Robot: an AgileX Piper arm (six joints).
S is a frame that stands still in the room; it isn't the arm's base.
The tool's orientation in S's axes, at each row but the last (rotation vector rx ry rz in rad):
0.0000, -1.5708, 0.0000
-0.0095, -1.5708, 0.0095
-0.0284, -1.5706, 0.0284
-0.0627, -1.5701, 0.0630
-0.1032, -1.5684, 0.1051
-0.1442, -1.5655, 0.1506
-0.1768, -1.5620, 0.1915
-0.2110, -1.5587, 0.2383
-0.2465, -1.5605, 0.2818
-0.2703, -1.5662, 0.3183
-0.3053, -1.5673, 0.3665
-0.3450, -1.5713, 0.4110
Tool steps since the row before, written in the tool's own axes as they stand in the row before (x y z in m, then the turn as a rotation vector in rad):
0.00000, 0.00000, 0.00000, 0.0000, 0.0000, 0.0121
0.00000, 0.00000, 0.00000, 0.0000, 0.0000, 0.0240
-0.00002, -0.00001, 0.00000, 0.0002, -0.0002, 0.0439
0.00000, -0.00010, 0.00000, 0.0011, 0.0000, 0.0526
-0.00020, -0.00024, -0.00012, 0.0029, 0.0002, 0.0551
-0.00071, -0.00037, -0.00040, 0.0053, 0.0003, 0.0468
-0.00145, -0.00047, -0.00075, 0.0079, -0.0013, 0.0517
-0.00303, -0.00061, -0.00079, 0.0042, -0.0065, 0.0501
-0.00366, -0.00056, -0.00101, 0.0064, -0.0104, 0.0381
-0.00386, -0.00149, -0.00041, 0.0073, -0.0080, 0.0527
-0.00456, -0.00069, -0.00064, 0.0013, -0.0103, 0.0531
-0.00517, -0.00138, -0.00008, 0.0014, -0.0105, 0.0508
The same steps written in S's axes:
0.00000, 0.00000, 0.00000, -0.0121, 0.0000, 0.0000
0.00000, 0.00000, 0.00000, -0.0240, 0.0000, 0.0000
0.00000, -0.00001, -0.00002, -0.0439, -0.0002, 0.0002
0.00000, -0.00010, 0.00001, -0.0526, 0.0001, 0.0011
0.00012, -0.00026, -0.00017, -0.0551, 0.0005, 0.0028
0.00040, -0.00049, -0.00063, -0.0468, 0.0011, 0.0052
0.00075, -0.00079, -0.00130, -0.0517, 0.0001, 0.0081
0.00081, -0.00143, -0.00274, -0.0500, -0.0059, 0.0060
0.00106, -0.00171, -0.00327, -0.0379, -0.0086, 0.0094
0.00053, -0.00278, -0.00304, -0.0526, -0.0065, 0.0092
0.00080, -0.00249, -0.00385, -0.0527, -0.0111, 0.0047
0.00034, -0.00360, -0.00394, -0.0504, -0.0111, 0.0049

